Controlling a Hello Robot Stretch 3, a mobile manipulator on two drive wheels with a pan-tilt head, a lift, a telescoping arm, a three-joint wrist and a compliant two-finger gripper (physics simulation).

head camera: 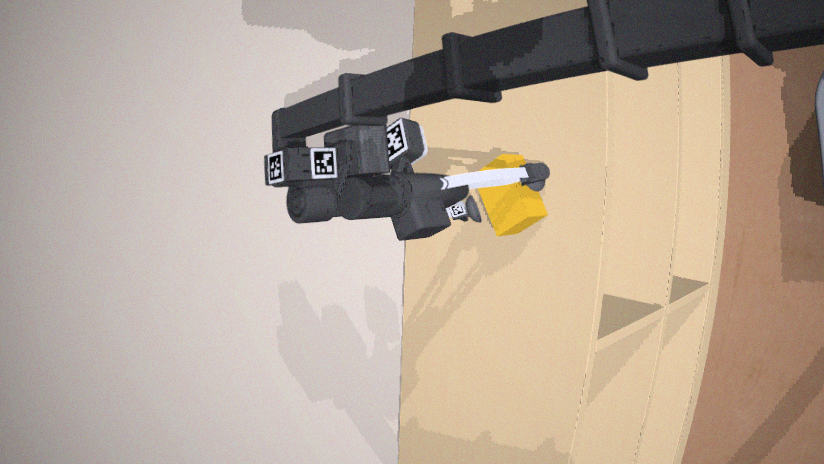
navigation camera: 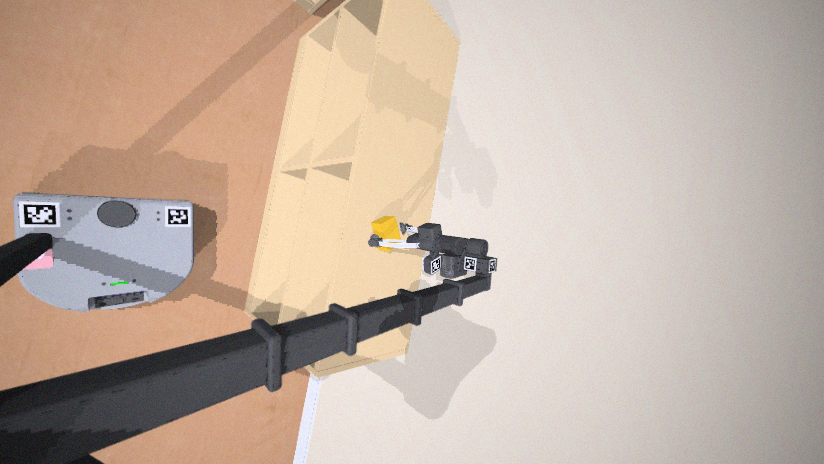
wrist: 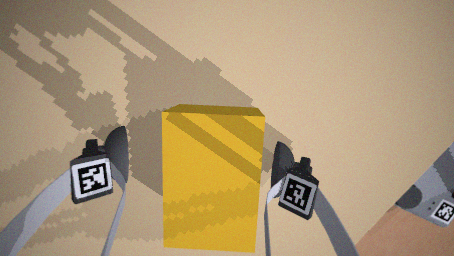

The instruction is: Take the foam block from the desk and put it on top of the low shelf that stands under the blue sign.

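Where they show: gripper, fingertip midpoint: (head camera: 510,193) (navigation camera: 386,233); robot's base, origin of the base link: (navigation camera: 117,212).
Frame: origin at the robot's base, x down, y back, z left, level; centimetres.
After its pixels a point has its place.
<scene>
The yellow foam block (head camera: 513,212) {x -65.5, y -0.7, z -54.7 cm} (navigation camera: 385,227) {x -65.5, y -0.3, z -54.2 cm} (wrist: 212,175) stands on the pale wooden top of the low shelf (head camera: 490,357) {x -61.0, y -21.7, z -64.2 cm} (navigation camera: 403,149) {x -61.0, y -25.4, z -64.5 cm} (wrist: 360,75). My gripper (head camera: 505,192) {x -61.3, y 1.9, z -58.4 cm} (navigation camera: 389,234) {x -61.3, y 1.9, z -58.4 cm} (wrist: 199,152) {x -61.3, y 1.9, z -58.4 cm} is open around the block. In the wrist view a gap shows between the block and each fingertip, wider on the left side. In the head view one finger crosses in front of the block and hides part of it. The block's underside is hidden. The blue sign and the desk do not show in these views.
A pale wall (head camera: 115,230) {x -110.0, y 1.4, z -82.7 cm} (navigation camera: 634,230) {x -120.9, y -4.0, z -83.7 cm} runs along the shelf's far side. My telescoping arm (head camera: 518,51) {x -96.5, y 10.3, z -28.1 cm} (navigation camera: 190,357) {x -95.5, y 8.2, z -4.8 cm} reaches over the shelf. My grey base (navigation camera: 115,253) {x -16.0, y 10.5, z 0.6 cm} (wrist: 430,195) stands on the brown floor (head camera: 761,276) {x 0.0, y -18.5, z -35.1 cm} (navigation camera: 190,69) {x 0.0, y -50.6, z -18.2 cm} in front of the shelf's open compartments.
</scene>
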